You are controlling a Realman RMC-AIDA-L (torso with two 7-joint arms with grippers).
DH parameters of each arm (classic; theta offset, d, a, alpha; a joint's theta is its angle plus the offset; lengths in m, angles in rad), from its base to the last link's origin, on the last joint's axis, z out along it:
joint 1: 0 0.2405 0 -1.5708
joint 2: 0 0 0 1.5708
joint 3: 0 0.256 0 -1.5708
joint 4: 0 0 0 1.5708
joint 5: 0 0.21 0 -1.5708
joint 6: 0 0 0 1.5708
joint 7: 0 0.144 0 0
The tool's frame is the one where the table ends.
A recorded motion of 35 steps. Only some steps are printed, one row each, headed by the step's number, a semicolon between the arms.
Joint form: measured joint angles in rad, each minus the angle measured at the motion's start. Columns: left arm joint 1, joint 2, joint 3, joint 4, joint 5, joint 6, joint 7; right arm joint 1, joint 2, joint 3, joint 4, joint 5, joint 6, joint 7.
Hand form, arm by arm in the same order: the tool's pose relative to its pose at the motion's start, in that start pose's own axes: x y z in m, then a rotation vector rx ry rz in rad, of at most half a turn. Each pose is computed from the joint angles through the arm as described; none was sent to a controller.
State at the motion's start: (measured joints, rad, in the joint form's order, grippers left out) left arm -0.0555 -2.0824 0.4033 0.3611 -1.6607 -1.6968 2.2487; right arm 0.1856 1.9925 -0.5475 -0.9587 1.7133 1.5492 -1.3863
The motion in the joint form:
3: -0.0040 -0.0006 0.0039 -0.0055 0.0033 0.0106 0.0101; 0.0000 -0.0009 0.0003 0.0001 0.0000 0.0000 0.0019
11: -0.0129 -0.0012 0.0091 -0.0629 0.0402 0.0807 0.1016; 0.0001 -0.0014 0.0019 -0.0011 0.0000 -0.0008 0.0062
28: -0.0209 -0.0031 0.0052 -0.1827 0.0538 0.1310 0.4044; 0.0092 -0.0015 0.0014 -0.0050 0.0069 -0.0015 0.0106
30: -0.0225 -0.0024 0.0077 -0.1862 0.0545 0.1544 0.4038; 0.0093 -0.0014 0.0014 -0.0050 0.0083 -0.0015 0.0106
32: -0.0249 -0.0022 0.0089 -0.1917 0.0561 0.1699 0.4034; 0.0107 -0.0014 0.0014 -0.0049 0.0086 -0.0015 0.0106
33: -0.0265 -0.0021 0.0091 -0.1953 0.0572 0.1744 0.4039; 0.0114 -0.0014 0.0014 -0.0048 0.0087 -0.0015 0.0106
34: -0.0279 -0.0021 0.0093 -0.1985 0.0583 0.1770 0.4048; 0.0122 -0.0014 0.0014 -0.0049 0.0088 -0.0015 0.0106
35: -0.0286 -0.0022 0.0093 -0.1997 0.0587 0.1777 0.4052; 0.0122 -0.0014 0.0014 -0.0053 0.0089 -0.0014 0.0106
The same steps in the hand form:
3: -0.0022 0.0003 0.0019 0.0001 -0.0090 0.0041; -0.0003 -0.0002 -0.0002 0.0004 0.0001 0.0012
11: -0.0214 0.0040 0.0043 0.0214 -0.0806 0.0369; -0.0009 -0.0004 -0.0005 0.0022 -0.0010 0.0036
28: -0.0448 0.0178 0.0047 0.0360 -0.1266 0.2208; -0.0042 0.0005 0.0032 -0.0076 -0.0098 0.0011
30: -0.0477 0.0163 0.0048 0.0454 -0.1468 0.2180; -0.0044 0.0006 0.0033 -0.0079 -0.0112 0.0012
32: -0.0501 0.0159 0.0054 0.0502 -0.1599 0.2131; -0.0046 0.0007 0.0038 -0.0093 -0.0118 0.0008
33: -0.0511 0.0162 0.0058 0.0506 -0.1637 0.2106; -0.0048 0.0007 0.0041 -0.0099 -0.0121 0.0007
34: -0.0518 0.0166 0.0063 0.0499 -0.1659 0.2088; -0.0049 0.0008 0.0044 -0.0107 -0.0124 0.0003
35: -0.0520 0.0168 0.0065 0.0494 -0.1663 0.2081; -0.0050 0.0008 0.0044 -0.0108 -0.0125 -0.0001

